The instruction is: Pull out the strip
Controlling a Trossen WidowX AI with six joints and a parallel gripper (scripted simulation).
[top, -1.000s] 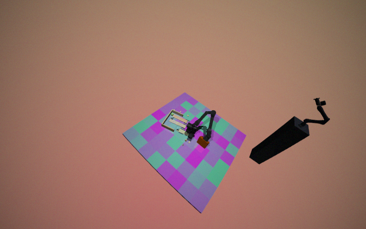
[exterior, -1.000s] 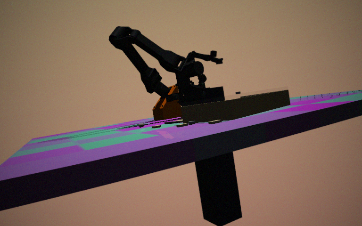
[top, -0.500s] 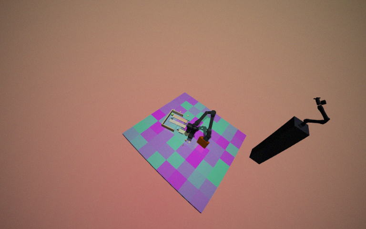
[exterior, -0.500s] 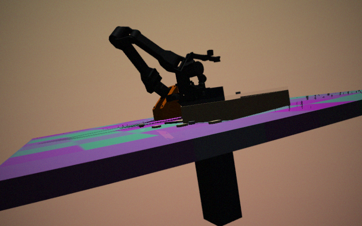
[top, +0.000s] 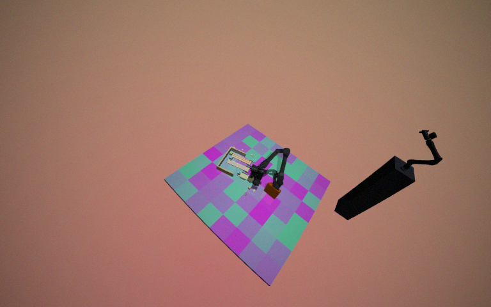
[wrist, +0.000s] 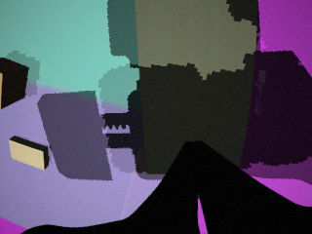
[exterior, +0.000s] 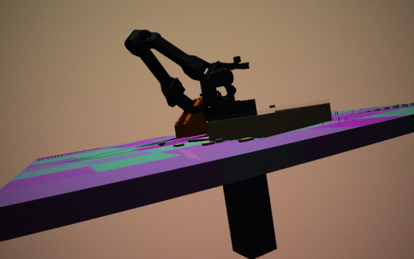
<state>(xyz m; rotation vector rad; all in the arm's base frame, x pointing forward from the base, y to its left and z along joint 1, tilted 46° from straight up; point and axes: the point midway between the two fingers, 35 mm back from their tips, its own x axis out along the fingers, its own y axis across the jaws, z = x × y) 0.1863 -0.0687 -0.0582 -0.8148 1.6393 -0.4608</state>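
My gripper tip is 10 cm short of the beige strip, 2 cm to the right of it and 1 cm above it.
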